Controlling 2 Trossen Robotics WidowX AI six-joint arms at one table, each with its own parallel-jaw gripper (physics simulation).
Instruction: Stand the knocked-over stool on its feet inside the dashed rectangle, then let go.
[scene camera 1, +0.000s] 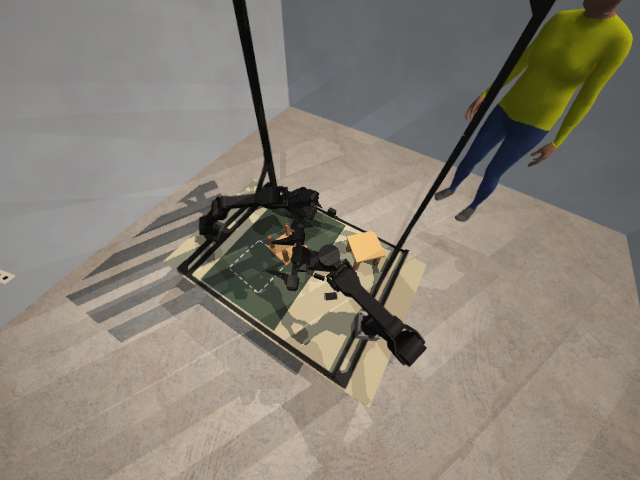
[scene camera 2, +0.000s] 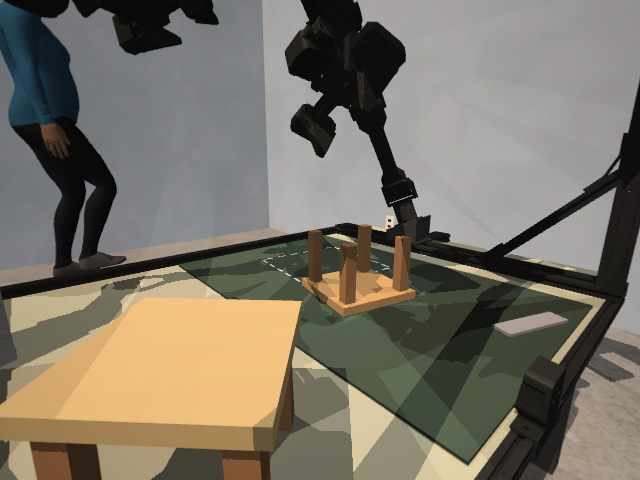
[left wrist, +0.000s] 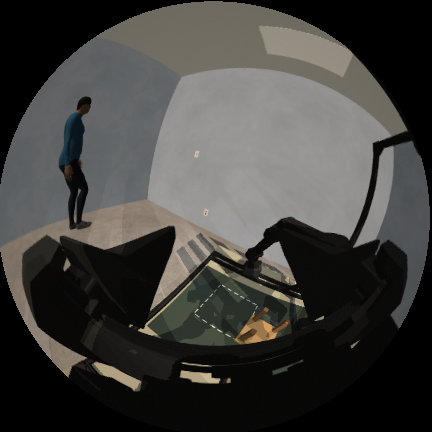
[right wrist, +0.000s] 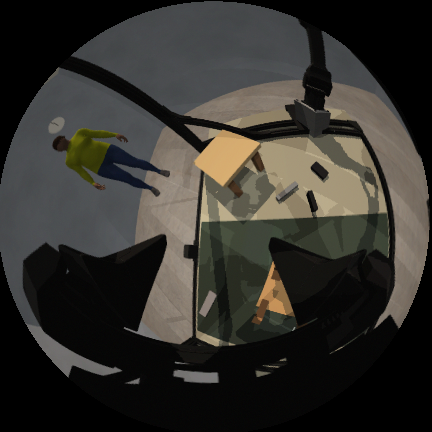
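Seen in the pictures: left gripper, fingertip midpoint: (scene camera 1: 268, 256) (scene camera 2: 198, 31) (left wrist: 229, 232); right gripper, fingertip midpoint: (scene camera 1: 317, 217) (scene camera 2: 340, 135) (right wrist: 219, 241); left arm's base, link origin: (scene camera 1: 370, 324) (right wrist: 312, 104); right arm's base, link origin: (scene camera 1: 213, 229) (scene camera 2: 408, 221) (left wrist: 253, 264).
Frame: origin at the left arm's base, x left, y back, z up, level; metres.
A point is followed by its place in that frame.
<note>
The orange-brown stool (scene camera 1: 279, 251) {x -0.349, y -0.468, z -0.088 m} (scene camera 2: 374, 281) {x -0.412, y -0.458, z -0.088 m} (left wrist: 262, 332) {x -0.404, y -0.437, z -0.088 m} (right wrist: 275, 297) {x -0.429, y -0.437, z -0.088 m} lies upside down on the green mat (scene camera 2: 454, 413) {x -0.568, y -0.169, z -0.103 m}, seat down and four legs up. The dashed rectangle (scene camera 1: 245, 279) {x -0.163, y -0.612, z -0.101 m} (scene camera 2: 281, 270) (left wrist: 207, 300) {x -0.161, y -0.607, z -0.103 m} is right beside it; whether the seat overlaps its edge is unclear. My left gripper (scene camera 1: 269, 256) {x -0.084, y -0.391, z 0.366 m} (scene camera 2: 199, 32) {x -0.084, y -0.391, z 0.366 m} (left wrist: 229, 232) {x -0.084, y -0.391, z 0.366 m} is open and empty, high above the mat, its fingers partly covering the stool in scene camera 1. My right gripper (scene camera 2: 344, 131) {x -0.404, y -0.271, z 0.173 m} (right wrist: 219, 241) {x -0.404, y -0.271, z 0.173 m} is open and empty, raised above the stool; one finger hides part of the stool in the right wrist view.
A light wooden table (scene camera 1: 365, 246) {x -0.373, y -0.021, z 0.014 m} (scene camera 2: 180, 361) {x -0.392, y 0.001, z 0.014 m} (right wrist: 227, 157) {x -0.375, y -0.049, z 0.015 m} stands upright on the beige part. Two black blocks (right wrist: 319, 170) {x -0.142, y -0.172, z -0.093 m} (right wrist: 312, 201) {x -0.232, y -0.242, z -0.076 m} and a grey bar (right wrist: 287, 191) {x -0.276, y -0.177, z -0.094 m} lie near it. A pale flat bar (scene camera 2: 531, 323) {x -0.670, y -0.407, z -0.098 m} (right wrist: 207, 303) {x -0.665, y -0.409, z -0.098 m} lies on the green mat near the frame.
</note>
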